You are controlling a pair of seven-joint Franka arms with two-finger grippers.
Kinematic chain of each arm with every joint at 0, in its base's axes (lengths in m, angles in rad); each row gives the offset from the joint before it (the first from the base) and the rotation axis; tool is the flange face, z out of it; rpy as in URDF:
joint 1: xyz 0 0 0.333 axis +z
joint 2: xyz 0 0 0 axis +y
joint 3: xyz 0 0 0.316 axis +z
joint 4: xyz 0.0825 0 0 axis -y
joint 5: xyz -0.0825 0 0.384 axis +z
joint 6: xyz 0 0 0 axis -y
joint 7: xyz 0.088 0 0 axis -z
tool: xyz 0 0 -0.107 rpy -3.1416 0 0
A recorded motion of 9 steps. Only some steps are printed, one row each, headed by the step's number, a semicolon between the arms.
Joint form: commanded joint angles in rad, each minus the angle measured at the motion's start. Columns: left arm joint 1, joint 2, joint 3, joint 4, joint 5, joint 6, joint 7; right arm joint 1, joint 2, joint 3, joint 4, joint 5, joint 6, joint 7.
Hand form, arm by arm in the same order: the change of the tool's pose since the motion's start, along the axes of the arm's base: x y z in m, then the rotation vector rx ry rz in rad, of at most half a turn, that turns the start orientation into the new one. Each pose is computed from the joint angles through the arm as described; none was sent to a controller.
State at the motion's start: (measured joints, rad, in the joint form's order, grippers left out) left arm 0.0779 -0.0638 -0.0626 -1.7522 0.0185 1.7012 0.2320; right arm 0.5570 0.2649 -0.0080 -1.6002 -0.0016 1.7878 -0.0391
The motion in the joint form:
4: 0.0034 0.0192 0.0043 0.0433 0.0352 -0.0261 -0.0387; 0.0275 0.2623 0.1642 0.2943 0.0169 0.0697 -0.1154
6: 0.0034 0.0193 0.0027 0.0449 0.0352 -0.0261 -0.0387; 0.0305 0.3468 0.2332 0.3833 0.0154 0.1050 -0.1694
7: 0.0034 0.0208 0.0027 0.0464 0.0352 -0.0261 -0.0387; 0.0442 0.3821 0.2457 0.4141 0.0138 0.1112 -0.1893
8: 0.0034 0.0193 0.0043 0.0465 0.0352 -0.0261 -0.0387; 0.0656 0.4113 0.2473 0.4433 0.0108 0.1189 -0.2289
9: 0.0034 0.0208 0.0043 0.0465 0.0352 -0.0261 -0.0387; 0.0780 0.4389 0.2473 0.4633 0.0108 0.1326 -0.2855
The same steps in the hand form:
4: 0.0048 0.0081 0.0081 0.0332 0.0011 0.0435; 0.0007 0.1334 -0.0271 0.1465 -0.0314 0.2764
6: 0.0049 0.0072 0.0088 0.0333 -0.0005 0.0420; -0.0056 0.1738 -0.0373 0.2163 -0.0410 0.3776
7: 0.0054 0.0072 0.0087 0.0332 -0.0005 0.0419; -0.0101 0.1891 -0.0466 0.2298 -0.0361 0.4157
8: 0.0050 0.0081 0.0096 0.0332 -0.0020 0.0436; -0.0153 0.2037 -0.0531 0.2395 -0.0414 0.4734
9: 0.0054 0.0081 0.0088 0.0331 -0.0005 0.0435; -0.0165 0.2130 -0.0625 0.2497 -0.0467 0.5371

